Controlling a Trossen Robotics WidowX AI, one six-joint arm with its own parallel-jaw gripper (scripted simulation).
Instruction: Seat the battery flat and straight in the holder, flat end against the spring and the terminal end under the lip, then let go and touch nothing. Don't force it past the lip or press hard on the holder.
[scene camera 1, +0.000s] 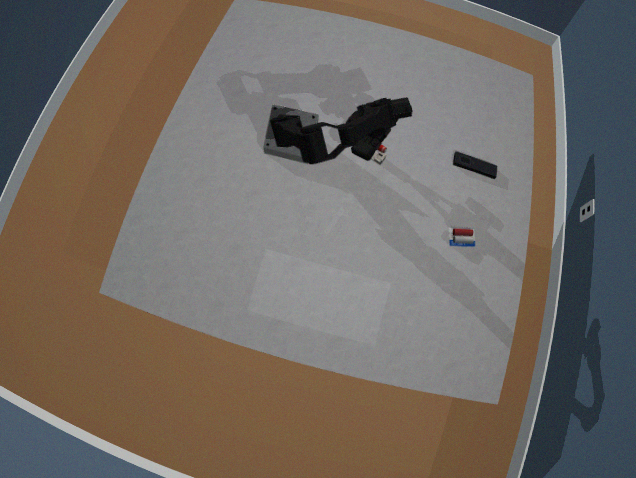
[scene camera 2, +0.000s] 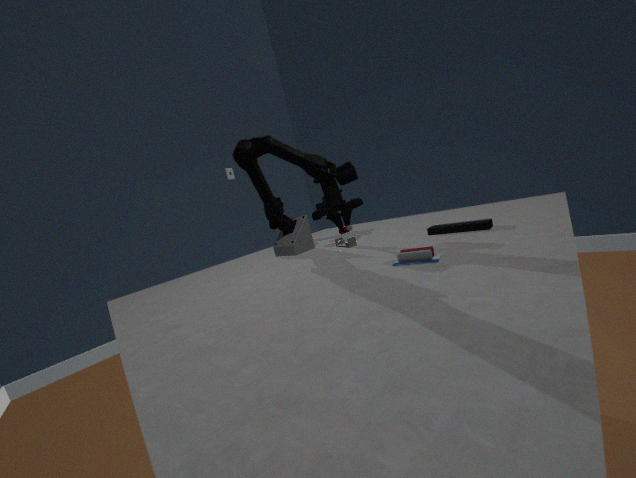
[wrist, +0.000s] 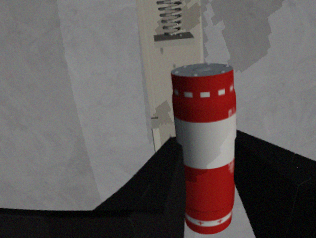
Scene:
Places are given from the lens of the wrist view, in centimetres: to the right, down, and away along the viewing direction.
my gripper (wrist: 204, 144): 2, 1, 10
red-and-white battery (wrist: 204, 98): 1, -1, 8

